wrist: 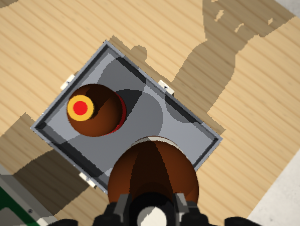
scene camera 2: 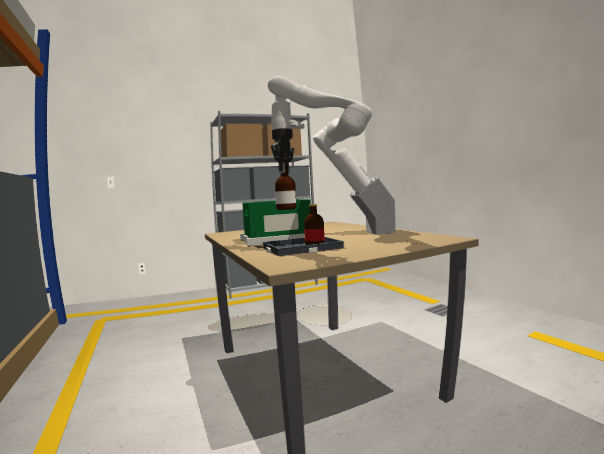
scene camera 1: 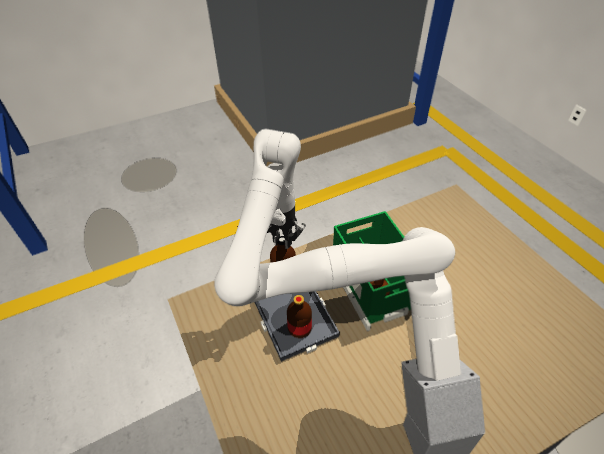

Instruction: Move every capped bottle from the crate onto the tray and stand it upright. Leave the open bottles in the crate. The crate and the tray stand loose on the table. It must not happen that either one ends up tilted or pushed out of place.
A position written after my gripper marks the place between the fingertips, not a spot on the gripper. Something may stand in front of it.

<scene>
I see my gripper [scene camera 2: 284, 173], a grey tray [scene camera 1: 274, 309] and a green crate [scene camera 1: 375, 304].
The grey tray is seen too in the wrist view [wrist: 151, 110] and in scene camera 2 [scene camera 2: 290, 246].
</scene>
